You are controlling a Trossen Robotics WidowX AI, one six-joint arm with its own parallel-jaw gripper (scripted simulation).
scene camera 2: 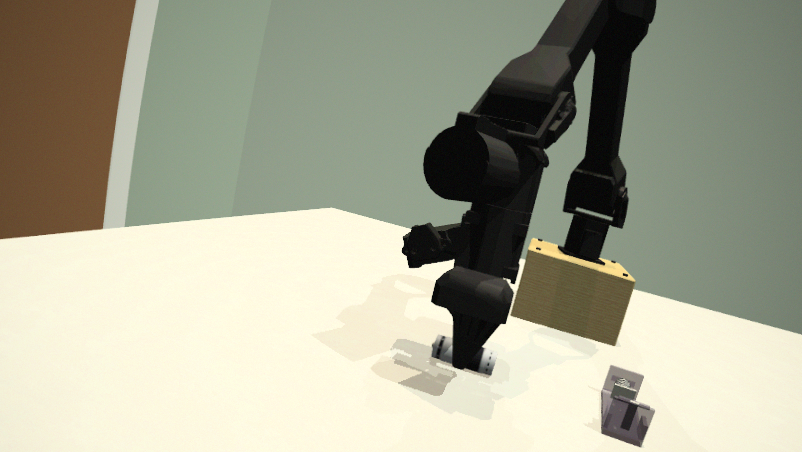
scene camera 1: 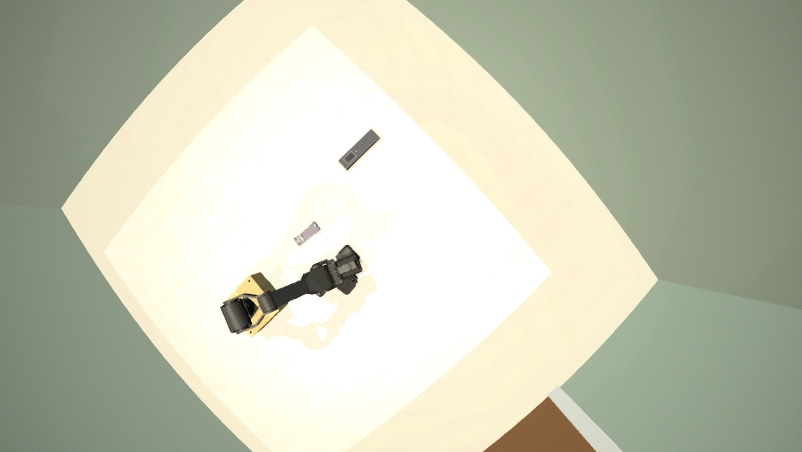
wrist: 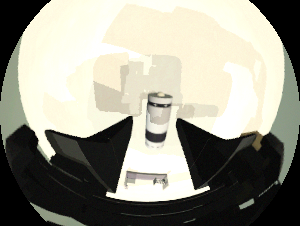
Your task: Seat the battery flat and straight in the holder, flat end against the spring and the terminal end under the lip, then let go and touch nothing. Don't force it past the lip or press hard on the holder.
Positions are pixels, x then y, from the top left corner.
Labels:
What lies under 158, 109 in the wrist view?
A battery.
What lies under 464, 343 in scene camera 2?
My gripper.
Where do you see a battery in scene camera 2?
At 484, 361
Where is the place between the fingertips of my gripper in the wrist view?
At 155, 120

